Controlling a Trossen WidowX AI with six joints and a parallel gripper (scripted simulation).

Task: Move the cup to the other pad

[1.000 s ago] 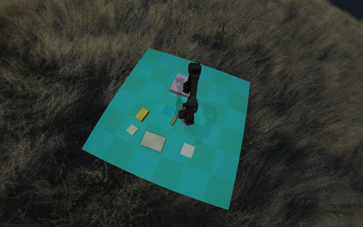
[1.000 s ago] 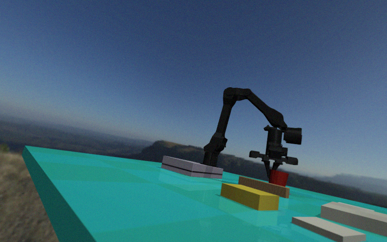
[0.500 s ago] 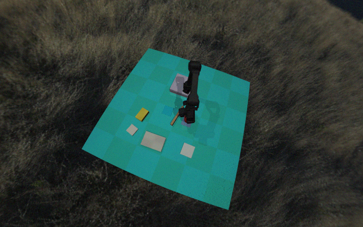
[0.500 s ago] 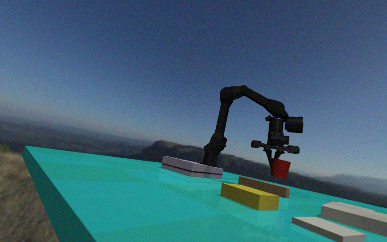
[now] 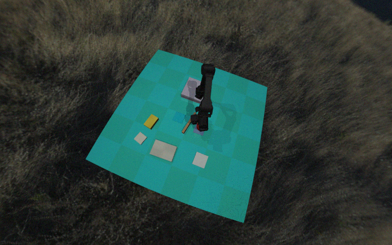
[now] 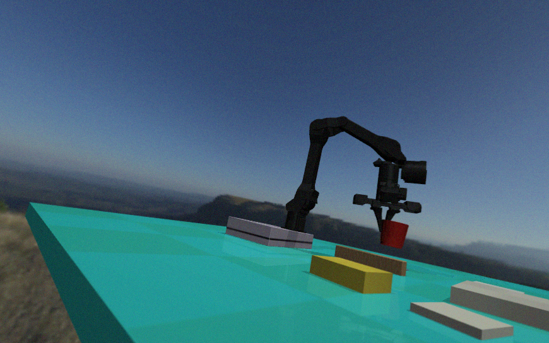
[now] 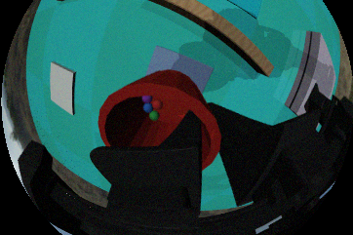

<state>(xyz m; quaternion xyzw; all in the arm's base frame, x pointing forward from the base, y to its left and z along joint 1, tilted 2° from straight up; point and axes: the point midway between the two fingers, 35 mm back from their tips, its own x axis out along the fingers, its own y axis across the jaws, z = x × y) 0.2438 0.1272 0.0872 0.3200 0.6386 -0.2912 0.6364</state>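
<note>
Now: the cyan-blue pad 19 cm to the right of my gripper tip, 10 cm below it and 1 cm ahead of it. Also, from my gripper tip: wooden bar (9 cm below, 8 cm to the right, 2 cm ahead); red cup (2 cm to the left, 2 cm ahead); grey-blue pad (10 cm below, 2 cm to the left, 2 cm ahead).
</note>
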